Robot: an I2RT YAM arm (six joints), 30 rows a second.
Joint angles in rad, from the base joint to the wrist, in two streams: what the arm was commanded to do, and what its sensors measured. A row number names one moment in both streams.
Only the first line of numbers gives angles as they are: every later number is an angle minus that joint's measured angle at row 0.
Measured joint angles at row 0:
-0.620, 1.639, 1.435, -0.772, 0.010, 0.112
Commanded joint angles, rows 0 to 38:
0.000, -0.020, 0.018, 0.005, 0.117, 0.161
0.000, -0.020, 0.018, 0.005, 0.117, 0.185
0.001, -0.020, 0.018, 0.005, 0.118, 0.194
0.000, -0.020, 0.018, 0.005, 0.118, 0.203
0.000, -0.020, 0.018, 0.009, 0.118, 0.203
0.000, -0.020, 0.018, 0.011, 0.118, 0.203
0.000, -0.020, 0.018, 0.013, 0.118, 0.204
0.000, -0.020, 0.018, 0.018, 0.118, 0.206
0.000, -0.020, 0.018, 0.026, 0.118, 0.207
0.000, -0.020, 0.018, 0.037, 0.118, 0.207
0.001, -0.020, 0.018, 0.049, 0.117, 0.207
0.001, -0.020, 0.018, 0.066, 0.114, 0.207
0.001, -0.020, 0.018, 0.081, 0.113, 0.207
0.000, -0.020, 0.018, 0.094, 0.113, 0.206
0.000, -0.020, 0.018, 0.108, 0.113, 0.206
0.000, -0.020, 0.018, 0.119, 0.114, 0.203
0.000, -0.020, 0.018, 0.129, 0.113, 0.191
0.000, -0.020, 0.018, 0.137, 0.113, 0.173
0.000, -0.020, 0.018, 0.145, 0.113, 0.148
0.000, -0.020, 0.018, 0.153, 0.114, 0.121
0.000, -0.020, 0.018, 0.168, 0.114, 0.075
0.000, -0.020, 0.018, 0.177, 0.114, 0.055
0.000, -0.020, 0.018, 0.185, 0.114, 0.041
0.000, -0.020, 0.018, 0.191, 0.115, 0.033
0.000, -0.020, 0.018, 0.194, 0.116, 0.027
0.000, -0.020, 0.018, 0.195, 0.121, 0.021
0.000, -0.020, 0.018, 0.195, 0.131, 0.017
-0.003, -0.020, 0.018, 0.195, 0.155, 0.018
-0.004, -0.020, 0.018, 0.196, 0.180, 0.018
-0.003, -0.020, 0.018, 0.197, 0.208, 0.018
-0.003, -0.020, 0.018, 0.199, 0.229, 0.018
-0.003, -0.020, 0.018, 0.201, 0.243, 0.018
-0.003, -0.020, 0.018, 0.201, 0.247, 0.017
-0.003, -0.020, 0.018, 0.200, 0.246, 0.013
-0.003, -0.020, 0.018, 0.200, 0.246, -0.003
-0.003, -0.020, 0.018, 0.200, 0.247, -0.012
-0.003, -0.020, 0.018, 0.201, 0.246, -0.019
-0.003, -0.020, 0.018, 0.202, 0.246, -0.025
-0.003, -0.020, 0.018, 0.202, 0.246, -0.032
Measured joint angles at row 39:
0.000, 0.000, 0.000, 0.192, 0.213, 0.014
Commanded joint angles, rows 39 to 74:
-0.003, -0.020, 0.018, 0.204, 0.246, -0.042
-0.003, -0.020, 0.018, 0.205, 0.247, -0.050
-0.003, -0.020, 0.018, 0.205, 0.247, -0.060
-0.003, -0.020, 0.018, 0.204, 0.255, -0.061
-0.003, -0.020, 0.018, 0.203, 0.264, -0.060
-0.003, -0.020, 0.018, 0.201, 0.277, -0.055
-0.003, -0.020, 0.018, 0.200, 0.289, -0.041
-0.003, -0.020, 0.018, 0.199, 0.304, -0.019
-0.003, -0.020, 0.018, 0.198, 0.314, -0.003
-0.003, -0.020, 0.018, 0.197, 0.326, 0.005
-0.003, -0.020, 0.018, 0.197, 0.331, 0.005
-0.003, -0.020, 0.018, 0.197, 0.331, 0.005
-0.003, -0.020, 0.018, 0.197, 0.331, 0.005
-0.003, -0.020, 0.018, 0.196, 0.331, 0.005
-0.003, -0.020, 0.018, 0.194, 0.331, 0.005
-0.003, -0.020, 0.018, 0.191, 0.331, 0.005
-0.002, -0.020, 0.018, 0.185, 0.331, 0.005
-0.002, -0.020, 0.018, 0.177, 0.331, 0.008
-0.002, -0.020, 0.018, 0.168, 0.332, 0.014
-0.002, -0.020, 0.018, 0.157, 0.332, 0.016
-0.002, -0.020, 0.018, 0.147, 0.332, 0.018
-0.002, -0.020, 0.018, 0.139, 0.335, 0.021
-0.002, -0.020, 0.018, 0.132, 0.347, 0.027
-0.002, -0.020, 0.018, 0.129, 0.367, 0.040
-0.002, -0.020, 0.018, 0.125, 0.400, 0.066
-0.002, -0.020, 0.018, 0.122, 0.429, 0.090
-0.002, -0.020, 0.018, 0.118, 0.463, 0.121
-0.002, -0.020, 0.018, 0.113, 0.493, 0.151
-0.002, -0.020, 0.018, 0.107, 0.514, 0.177
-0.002, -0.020, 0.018, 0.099, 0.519, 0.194
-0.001, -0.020, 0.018, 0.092, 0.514, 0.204
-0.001, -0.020, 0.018, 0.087, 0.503, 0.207
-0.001, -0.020, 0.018, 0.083, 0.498, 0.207
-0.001, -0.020, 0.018, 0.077, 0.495, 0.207
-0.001, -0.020, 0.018, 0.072, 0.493, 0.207
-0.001, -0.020, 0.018, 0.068, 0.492, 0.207
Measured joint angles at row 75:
0.000, 0.000, 0.000, 0.073, 0.456, 0.162
